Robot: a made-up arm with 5 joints. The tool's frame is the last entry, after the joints.
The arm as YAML. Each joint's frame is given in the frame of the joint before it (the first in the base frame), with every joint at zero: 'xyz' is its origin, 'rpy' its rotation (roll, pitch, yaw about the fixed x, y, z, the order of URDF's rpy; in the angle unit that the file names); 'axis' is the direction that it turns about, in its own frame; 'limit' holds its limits. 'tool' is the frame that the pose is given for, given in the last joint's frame.
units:
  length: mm
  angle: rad
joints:
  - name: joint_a
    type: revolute
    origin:
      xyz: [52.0, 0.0, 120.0]
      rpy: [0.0, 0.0, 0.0]
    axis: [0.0, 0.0, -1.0]
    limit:
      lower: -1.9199
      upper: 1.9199
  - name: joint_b
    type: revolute
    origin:
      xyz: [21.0, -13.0, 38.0]
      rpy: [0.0, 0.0, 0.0]
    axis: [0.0, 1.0, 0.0]
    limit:
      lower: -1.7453
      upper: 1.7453
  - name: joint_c
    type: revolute
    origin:
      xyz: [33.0, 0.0, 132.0]
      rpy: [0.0, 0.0, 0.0]
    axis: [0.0, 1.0, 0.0]
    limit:
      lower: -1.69
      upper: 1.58
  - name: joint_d
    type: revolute
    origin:
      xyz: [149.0, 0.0, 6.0]
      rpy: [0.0, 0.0, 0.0]
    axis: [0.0, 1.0, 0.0]
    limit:
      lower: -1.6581
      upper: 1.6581
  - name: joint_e
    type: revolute
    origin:
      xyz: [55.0, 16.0, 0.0]
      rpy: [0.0, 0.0, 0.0]
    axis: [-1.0, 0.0, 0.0]
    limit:
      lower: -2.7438
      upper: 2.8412
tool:
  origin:
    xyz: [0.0, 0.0, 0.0]
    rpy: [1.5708, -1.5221, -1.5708]
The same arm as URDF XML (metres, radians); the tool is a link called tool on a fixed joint. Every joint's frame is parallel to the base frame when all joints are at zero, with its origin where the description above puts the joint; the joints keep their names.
<robot name="arm">
  <joint name="tool_joint" type="fixed">
    <parent link="link5"/>
    <child link="tool"/>
    <origin xyz="0 0 0" rpy="1.5708 -1.5221 -1.5708"/>
  </joint>
  <joint name="joint_e" type="revolute">
    <parent link="link4"/>
    <child link="link5"/>
    <origin xyz="0.055 0.016 0" rpy="0 0 0"/>
    <axis xyz="-1 0 0"/>
    <limit lower="-2.7438" upper="2.8412"/>
  </joint>
  <joint name="joint_d" type="revolute">
    <parent link="link3"/>
    <child link="link4"/>
    <origin xyz="0.149 0 0.006" rpy="0 0 0"/>
    <axis xyz="0 1 0"/>
    <limit lower="-1.6581" upper="1.6581"/>
  </joint>
  <joint name="joint_c" type="revolute">
    <parent link="link2"/>
    <child link="link3"/>
    <origin xyz="0.033 0 0.132" rpy="0 0 0"/>
    <axis xyz="0 1 0"/>
    <limit lower="-1.69" upper="1.58"/>
  </joint>
  <joint name="joint_b" type="revolute">
    <parent link="link1"/>
    <child link="link2"/>
    <origin xyz="0.021 -0.013 0.038" rpy="0 0 0"/>
    <axis xyz="0 1 0"/>
    <limit lower="-1.7453" upper="1.7453"/>
  </joint>
  <joint name="joint_a" type="revolute">
    <parent link="base"/>
    <child link="link1"/>
    <origin xyz="0.052 0 0.12" rpy="0 0 0"/>
    <axis xyz="0 0 -1"/>
    <limit lower="-1.9199" upper="1.9199"/>
  </joint>
  <link name="base"/>
  <link name="link1"/>
  <link name="link2"/>
  <link name="link3"/>
  <link name="link4"/>
  <link name="link5"/>
  <link name="tool"/>
</robot>

